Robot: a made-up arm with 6 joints. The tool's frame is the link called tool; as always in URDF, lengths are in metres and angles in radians. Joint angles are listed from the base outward.
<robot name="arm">
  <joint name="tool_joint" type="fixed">
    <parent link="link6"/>
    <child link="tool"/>
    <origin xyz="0 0 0"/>
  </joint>
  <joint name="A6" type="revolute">
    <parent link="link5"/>
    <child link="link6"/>
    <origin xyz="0 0 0.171"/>
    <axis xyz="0 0 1"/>
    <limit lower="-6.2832" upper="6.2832"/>
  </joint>
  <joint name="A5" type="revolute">
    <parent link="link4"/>
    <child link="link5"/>
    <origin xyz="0 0 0"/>
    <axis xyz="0 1 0"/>
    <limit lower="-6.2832" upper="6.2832"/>
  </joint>
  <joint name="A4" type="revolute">
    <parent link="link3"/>
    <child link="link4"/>
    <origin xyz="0 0 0.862"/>
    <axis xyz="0 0 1"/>
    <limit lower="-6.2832" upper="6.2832"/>
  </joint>
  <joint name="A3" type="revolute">
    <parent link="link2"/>
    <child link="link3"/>
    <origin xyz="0 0 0.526"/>
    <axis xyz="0 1 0"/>
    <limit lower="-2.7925" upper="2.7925"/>
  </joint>
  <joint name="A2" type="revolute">
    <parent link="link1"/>
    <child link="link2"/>
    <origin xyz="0 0.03 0"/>
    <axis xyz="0 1 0"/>
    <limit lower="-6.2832" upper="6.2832"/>
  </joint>
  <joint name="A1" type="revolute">
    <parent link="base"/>
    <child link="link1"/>
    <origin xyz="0 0 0.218"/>
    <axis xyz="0 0 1"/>
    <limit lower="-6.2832" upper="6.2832"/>
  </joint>
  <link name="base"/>
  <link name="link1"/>
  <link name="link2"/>
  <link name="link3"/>
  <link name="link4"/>
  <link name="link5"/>
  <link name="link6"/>
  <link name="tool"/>
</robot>
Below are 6 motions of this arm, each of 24 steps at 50 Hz.
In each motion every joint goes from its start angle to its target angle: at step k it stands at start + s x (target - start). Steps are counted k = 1, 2, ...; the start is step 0. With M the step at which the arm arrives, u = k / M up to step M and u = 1 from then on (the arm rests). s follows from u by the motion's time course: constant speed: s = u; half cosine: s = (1 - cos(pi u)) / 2; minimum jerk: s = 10 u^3 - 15 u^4 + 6 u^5.
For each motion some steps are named. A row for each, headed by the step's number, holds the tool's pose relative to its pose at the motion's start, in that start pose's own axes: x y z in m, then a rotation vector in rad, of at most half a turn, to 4 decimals.
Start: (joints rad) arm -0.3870 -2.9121 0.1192 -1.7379 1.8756 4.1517
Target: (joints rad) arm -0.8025 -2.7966 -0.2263 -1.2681 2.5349 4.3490
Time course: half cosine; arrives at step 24
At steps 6, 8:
6: -0.0074 0.0193 -0.0209 -0.0013 -0.1541 0.0189
8: -0.0119 0.0338 -0.0362 -0.0045 -0.2622 0.0237

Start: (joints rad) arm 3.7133 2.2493 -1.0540 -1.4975 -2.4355 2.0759
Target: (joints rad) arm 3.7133 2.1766 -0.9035 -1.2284 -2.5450 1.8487
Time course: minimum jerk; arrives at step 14
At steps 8, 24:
8: 0.0055 -0.0024 -0.0185 -0.1163 -0.1051 -0.2462
24: 0.0100 -0.0033 -0.0300 -0.1720 -0.1725 -0.3937

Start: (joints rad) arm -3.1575 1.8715 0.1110 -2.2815 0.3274 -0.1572
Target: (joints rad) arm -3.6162 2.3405 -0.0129 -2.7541 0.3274 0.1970
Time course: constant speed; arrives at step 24
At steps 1, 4, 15, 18, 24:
1: -0.0017 0.0362 0.0024 -0.0177 0.0010 -0.0037
4: -0.0077 0.1442 0.0041 -0.0705 0.0025 -0.0133
15: -0.0443 0.5211 -0.0584 -0.2621 -0.0113 -0.0277
18: -0.0596 0.6153 -0.0927 -0.3134 -0.0198 -0.0254
24: -0.0985 0.7878 -0.1803 -0.4143 -0.0420 -0.0118

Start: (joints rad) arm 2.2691 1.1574 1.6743 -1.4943 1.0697 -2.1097
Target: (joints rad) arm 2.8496 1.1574 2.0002 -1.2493 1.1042 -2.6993
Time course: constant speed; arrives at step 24
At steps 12, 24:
12: -0.1179 -0.1437 -0.1503 -0.0195 0.0647 -0.5196
24: -0.2842 -0.2232 -0.2329 -0.1202 0.0909 -1.0309

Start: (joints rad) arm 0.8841 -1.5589 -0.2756 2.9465 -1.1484 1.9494
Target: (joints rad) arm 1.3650 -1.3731 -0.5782 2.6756 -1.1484 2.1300
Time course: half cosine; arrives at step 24
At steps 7, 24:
7: 0.1401 -0.0371 0.0159 0.0446 0.1005 0.0883
24: 0.7269 -0.0674 -0.0296 0.2252 0.5337 0.4346

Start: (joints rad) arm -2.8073 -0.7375 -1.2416 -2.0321 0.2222 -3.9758
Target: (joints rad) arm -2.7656 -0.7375 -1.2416 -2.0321 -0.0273 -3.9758
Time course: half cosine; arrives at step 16
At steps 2, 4, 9, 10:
2: 0.0006 -0.0007 0.0004 -0.0057 0.0059 -0.0008
4: 0.0022 -0.0028 0.0014 -0.0220 0.0226 -0.0029
9: 0.0088 -0.0118 0.0045 -0.0895 0.0928 -0.0113
10: 0.0101 -0.0137 0.0049 -0.1034 0.1075 -0.0129

